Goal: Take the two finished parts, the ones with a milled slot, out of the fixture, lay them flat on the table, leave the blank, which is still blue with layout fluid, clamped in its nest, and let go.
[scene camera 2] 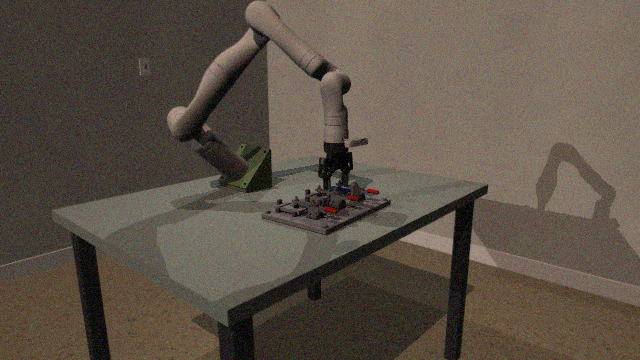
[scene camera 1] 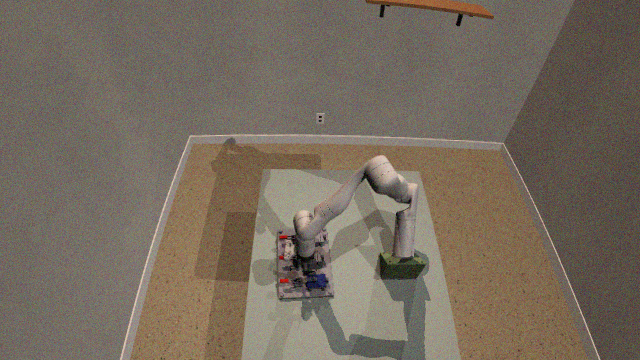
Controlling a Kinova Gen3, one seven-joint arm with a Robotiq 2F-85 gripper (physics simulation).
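The fixture is a grey plate with clamps and red handles. The blank is blue and sits in its nest at one end of the plate. Grey pieces show at the middle and other nests, but they are too small and dark to tell the slotted parts from the clamps. My gripper is open and points down, its fingertips low over the fixture near the middle nest and the blue blank. Nothing is held between the fingers. In scene camera 1 the wrist hides most of the gripper and part of the middle nest.
Red clamp handles stick out along one side of the fixture. The arm's green base bracket stands on the table, apart from the fixture. An orange shelf is on the wall.
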